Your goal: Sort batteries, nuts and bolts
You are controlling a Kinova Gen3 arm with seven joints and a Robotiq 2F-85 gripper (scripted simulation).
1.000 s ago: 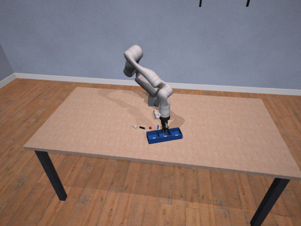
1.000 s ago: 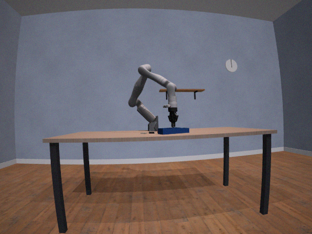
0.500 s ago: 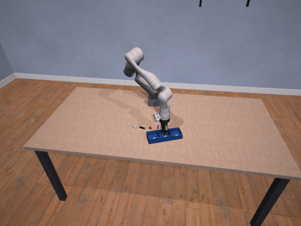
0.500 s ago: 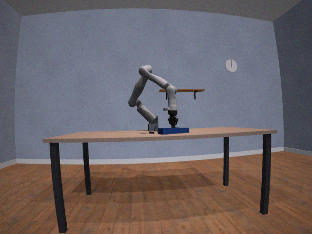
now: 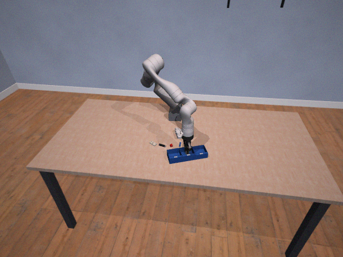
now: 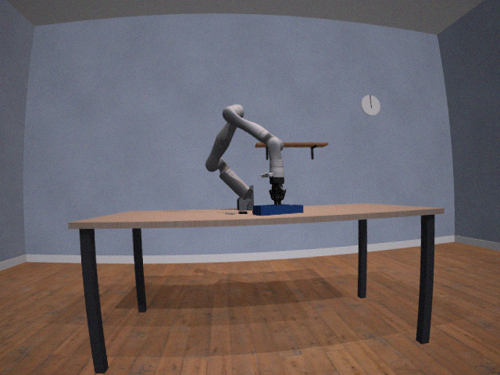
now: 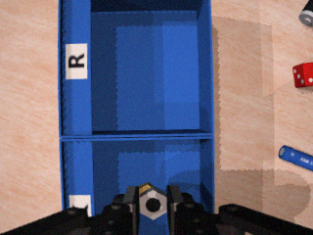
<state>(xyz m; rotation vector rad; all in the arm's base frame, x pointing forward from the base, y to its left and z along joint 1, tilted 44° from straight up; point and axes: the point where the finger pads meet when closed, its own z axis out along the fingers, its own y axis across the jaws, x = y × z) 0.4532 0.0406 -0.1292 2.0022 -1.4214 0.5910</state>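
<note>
Now: hand 2 cm above the grey nut. From my hand the other things lie so: brass nut: 3 cm below; blue battery: 10 cm behind, 5 cm to the right, 4 cm below; blue bin: 1 cm ahead, 2 cm below.
</note>
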